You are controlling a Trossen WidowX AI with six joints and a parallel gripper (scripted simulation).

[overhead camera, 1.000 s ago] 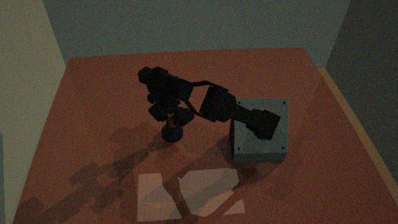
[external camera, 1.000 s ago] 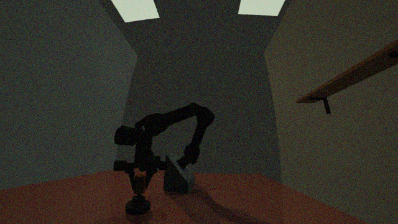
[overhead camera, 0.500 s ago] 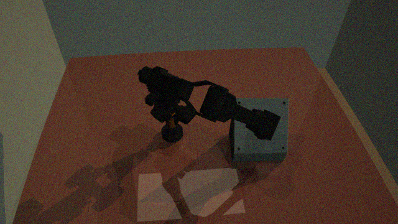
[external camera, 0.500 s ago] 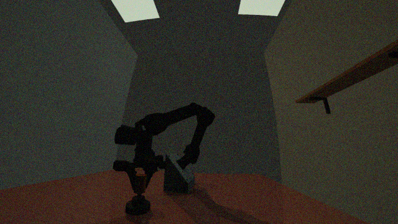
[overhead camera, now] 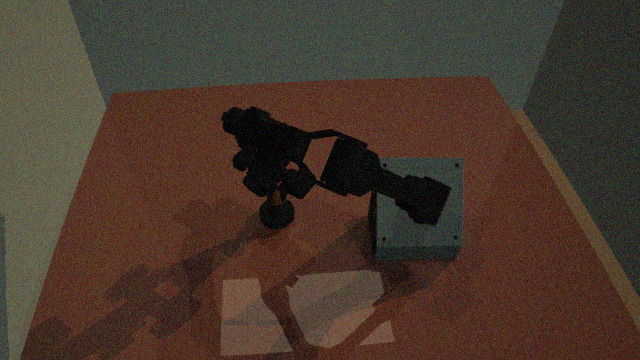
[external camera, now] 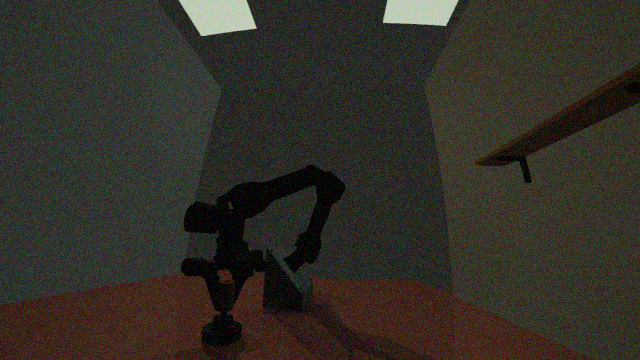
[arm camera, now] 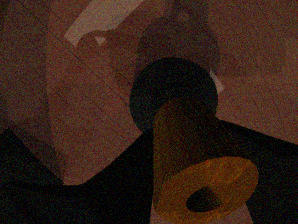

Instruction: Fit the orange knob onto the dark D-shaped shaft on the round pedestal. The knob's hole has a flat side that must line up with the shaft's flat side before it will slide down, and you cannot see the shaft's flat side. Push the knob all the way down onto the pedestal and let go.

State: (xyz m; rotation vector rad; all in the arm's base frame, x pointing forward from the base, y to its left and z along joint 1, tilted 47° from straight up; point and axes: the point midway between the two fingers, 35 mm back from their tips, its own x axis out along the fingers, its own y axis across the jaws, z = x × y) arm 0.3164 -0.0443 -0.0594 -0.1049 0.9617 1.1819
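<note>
My gripper tip is 2 cm below the orange knob. Also, from my gripper tip: pedestal 4 cm below.
</note>
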